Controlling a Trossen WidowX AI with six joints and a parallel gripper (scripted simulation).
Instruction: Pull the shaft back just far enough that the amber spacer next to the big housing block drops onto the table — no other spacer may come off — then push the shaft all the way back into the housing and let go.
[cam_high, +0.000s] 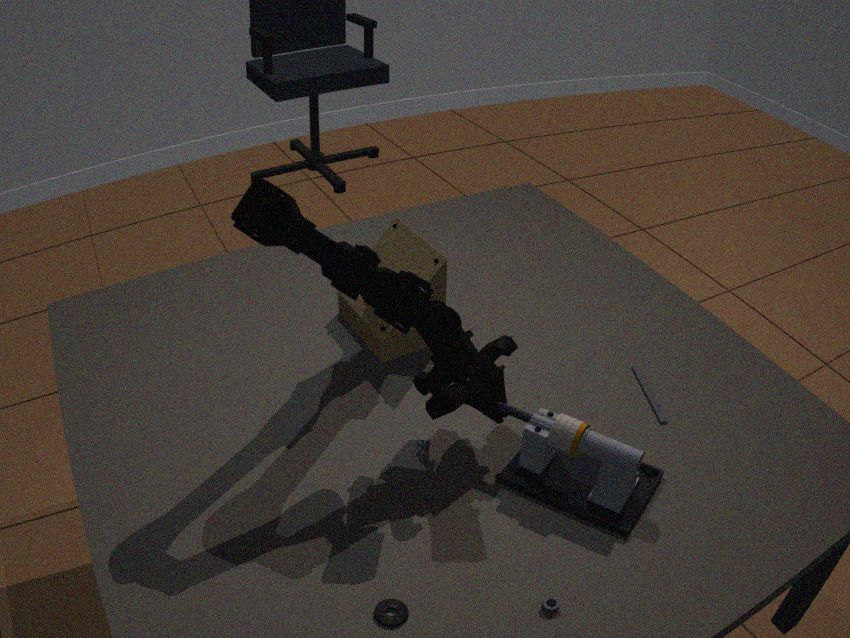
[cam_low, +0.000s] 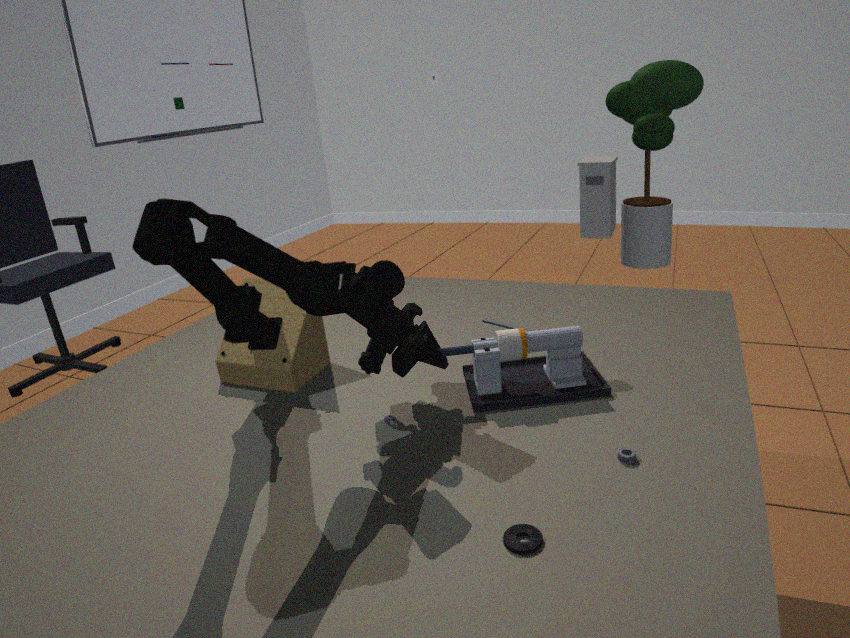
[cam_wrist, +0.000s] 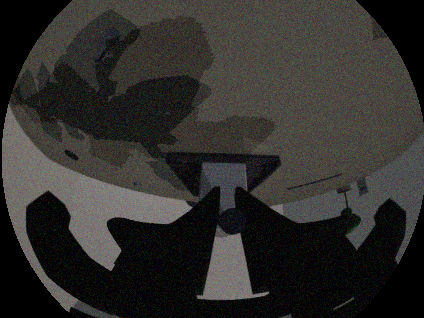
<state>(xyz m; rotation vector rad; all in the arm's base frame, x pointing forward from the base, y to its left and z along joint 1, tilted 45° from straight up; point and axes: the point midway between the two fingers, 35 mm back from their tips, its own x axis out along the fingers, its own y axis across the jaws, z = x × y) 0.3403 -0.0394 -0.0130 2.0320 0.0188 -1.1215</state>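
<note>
My gripper tip is now 50 mm short of the shaft, 20 mm to the right of it and 20 mm below it. The rest, counted from my gripper tip: amber spacer (120 mm ahead, 50 mm to the left, 20 mm above); then cream spacer (100 mm ahead, 40 mm to the left, 20 mm above); then thin dark rod (60 mm ahead, 300 mm to the left, 50 mm below).
</note>
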